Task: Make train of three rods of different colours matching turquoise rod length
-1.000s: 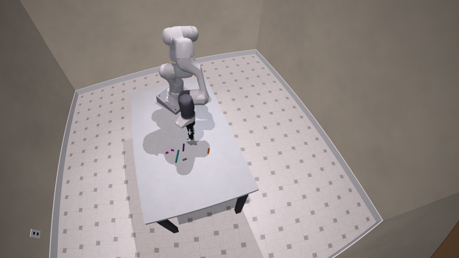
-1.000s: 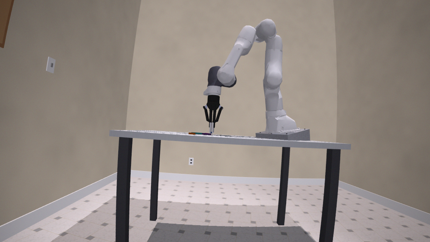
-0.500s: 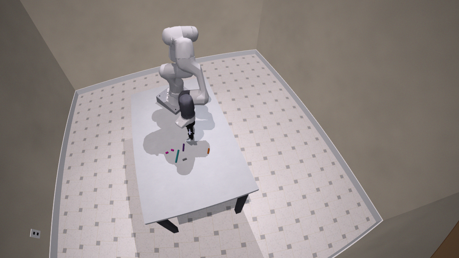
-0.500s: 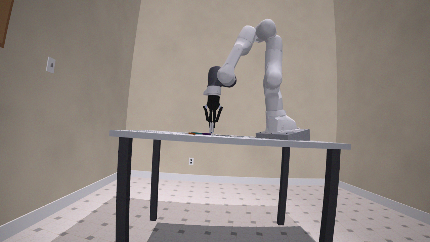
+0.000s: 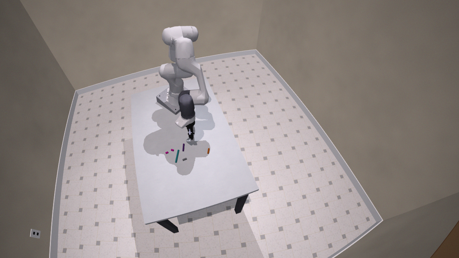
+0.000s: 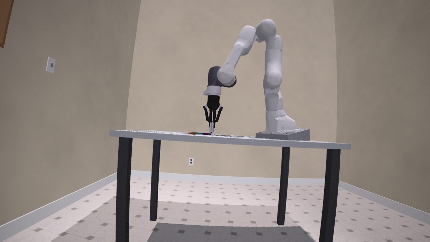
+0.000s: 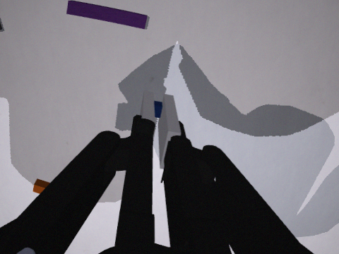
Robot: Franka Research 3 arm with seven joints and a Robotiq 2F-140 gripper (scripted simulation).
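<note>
The purple rod is 30 mm ahead of my hand, 80 mm to the right of it and 40 mm below it. From my hand the other things lie so: orange rod 110 mm ahead, 90 mm to the left, 40 mm below; grey rod 130 mm ahead, 90 mm to the right, 40 mm below; blue rod 30 mm below.
</note>
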